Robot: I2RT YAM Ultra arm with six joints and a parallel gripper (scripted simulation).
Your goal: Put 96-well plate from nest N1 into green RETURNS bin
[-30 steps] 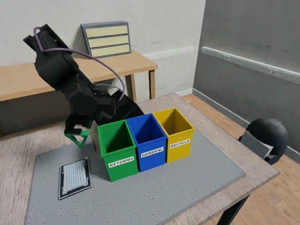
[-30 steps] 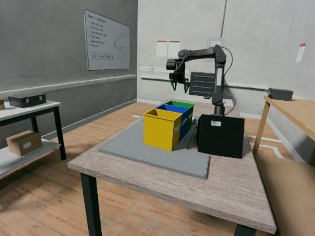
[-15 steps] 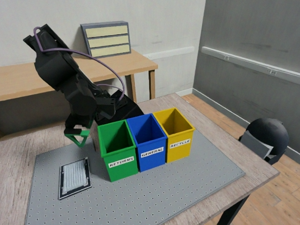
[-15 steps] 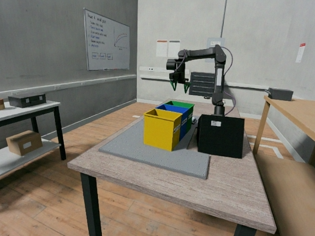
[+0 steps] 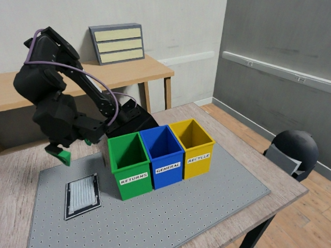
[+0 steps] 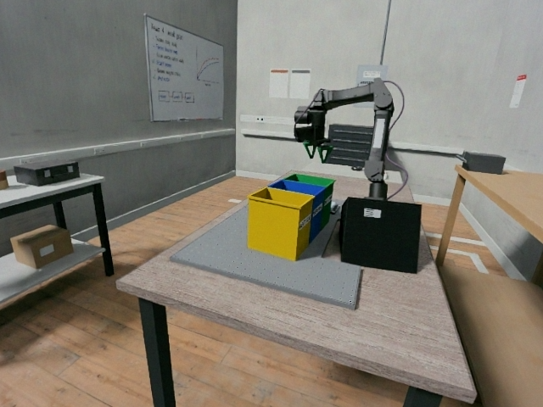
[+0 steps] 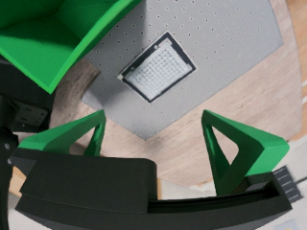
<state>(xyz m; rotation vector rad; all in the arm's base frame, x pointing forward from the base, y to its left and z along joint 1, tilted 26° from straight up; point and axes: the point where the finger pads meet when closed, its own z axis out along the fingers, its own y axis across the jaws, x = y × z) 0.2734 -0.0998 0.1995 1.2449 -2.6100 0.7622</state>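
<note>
The 96-well plate lies 220 mm below my hand, 50 mm to the right of it and 20 mm behind it. Also, from my hand: green returns bin: 150 mm to the left, 150 mm below, 20 mm behind; blue general bin: 280 mm to the left, 150 mm below, 20 mm behind; black plate nest N1: 230 mm below, 50 mm to the right, 20 mm behind.
</note>
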